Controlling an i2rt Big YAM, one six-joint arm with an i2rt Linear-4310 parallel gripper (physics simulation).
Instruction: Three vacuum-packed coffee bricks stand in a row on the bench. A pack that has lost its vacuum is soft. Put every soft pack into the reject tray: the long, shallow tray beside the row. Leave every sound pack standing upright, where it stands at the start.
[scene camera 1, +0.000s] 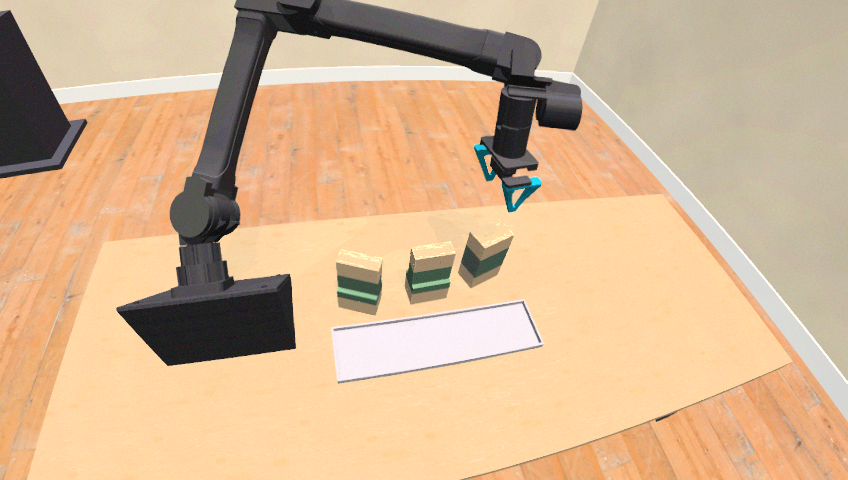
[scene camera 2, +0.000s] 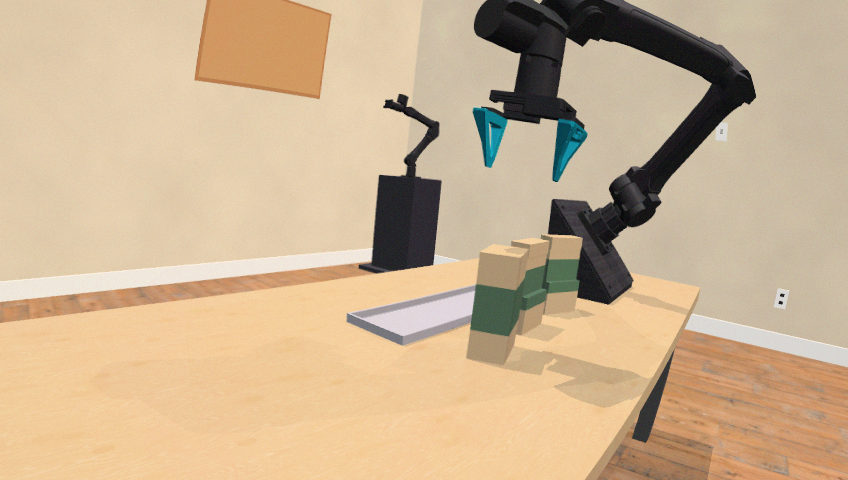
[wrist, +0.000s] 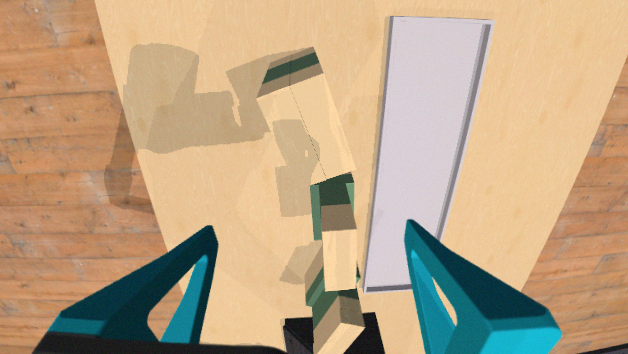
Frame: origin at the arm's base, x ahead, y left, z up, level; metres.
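Seen in the pictures: gripper, fingertip midpoint: (scene camera 1: 500, 195) (scene camera 2: 520, 173) (wrist: 308, 232); arm's base, origin of the base link: (scene camera 1: 205, 290) (scene camera 2: 593, 232).
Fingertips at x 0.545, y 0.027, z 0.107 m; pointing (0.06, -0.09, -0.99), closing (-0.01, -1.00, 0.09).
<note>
Offsets run from my fingertips to a thing's top centre. Level surfaces: height alone.
Three tan coffee bricks with green bands stand upright in a row. The pack nearest the arm base (scene camera 1: 359, 279) (scene camera 2: 562, 268) (wrist: 341, 334) and the middle pack {dz -0.099, dx -0.126, dy -0.026 m} (scene camera 1: 430, 272) (scene camera 2: 533, 282) (wrist: 340, 260) have a raised green strip low on the band. The pack farthest from the base {dz -0.099, dx +0.008, dy -0.005 m} (scene camera 1: 486, 256) (scene camera 2: 495, 310) (wrist: 315, 127) is turned at an angle and shows a plain band. Softness cannot be seen. The long, shallow reject tray {dz -0.225, dx -0.132, dy -0.144 m} (scene camera 1: 437, 342) (scene camera 2: 416, 317) (wrist: 425, 150) lies empty beside the row. My gripper (scene camera 1: 501, 195) (scene camera 2: 522, 173) (wrist: 308, 232) is open and empty, high above the farthest pack's end of the row.
The black arm base (scene camera 1: 220, 321) (scene camera 2: 601, 261) stands on the bench {dz -0.239 m} (scene camera 1: 624, 309) (scene camera 2: 238, 380) (wrist: 525, 165), near the row's other end. In the second scene view, a dark pedestal (scene camera 2: 404, 223) with a small arm stands on the floor behind the bench.
</note>
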